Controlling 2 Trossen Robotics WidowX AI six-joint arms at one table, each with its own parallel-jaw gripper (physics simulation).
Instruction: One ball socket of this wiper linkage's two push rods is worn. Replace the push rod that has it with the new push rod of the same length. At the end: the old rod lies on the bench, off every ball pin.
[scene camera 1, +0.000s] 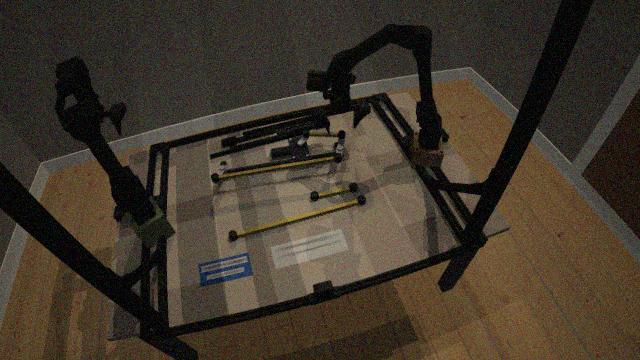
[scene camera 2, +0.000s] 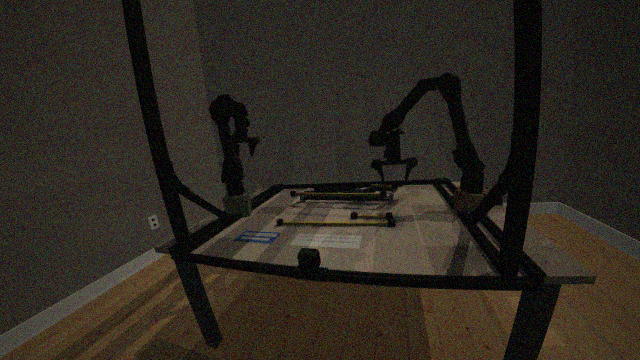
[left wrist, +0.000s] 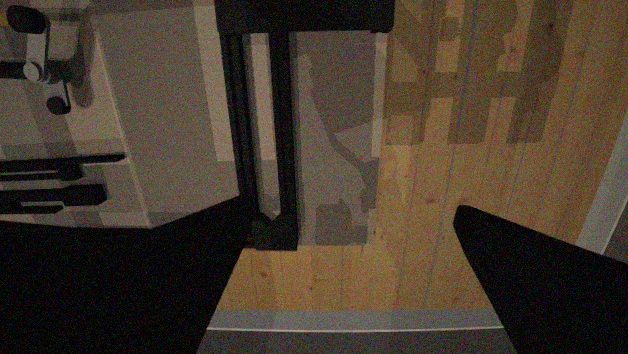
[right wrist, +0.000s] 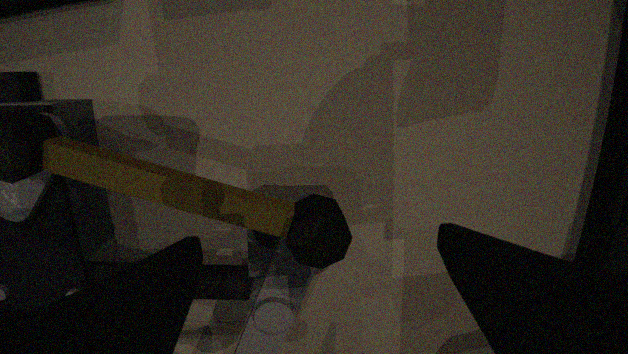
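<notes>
A long yellow push rod (scene camera 1: 277, 167) (scene camera 2: 342, 193) with black end sockets sits along the linkage's front. A shorter yellow push rod (scene camera 1: 324, 134) (right wrist: 167, 187) sits at its back right. A loose short rod (scene camera 1: 334, 192) (scene camera 2: 371, 216) and a loose long rod (scene camera 1: 297, 218) (scene camera 2: 335, 223) lie on the bench in front. My right gripper (scene camera 1: 341, 126) (scene camera 2: 395, 179) (right wrist: 322, 242) is open and empty above the linkage's right end; the mounted short rod's end socket shows between its fingertips in the right wrist view. My left gripper (left wrist: 354, 209) is open and empty, high beyond the bench's left side. Socket wear cannot be told.
The dark motor and bracket (scene camera 1: 290, 150) stand between the mounted rods. Dark wiper arms (scene camera 1: 275, 130) lie behind them. A blue card (scene camera 1: 225, 270) (scene camera 2: 257, 236) and a pale card (scene camera 1: 310, 248) (scene camera 2: 327, 241) lie near the front. A black frame edges the bench, with upright posts at the front corners.
</notes>
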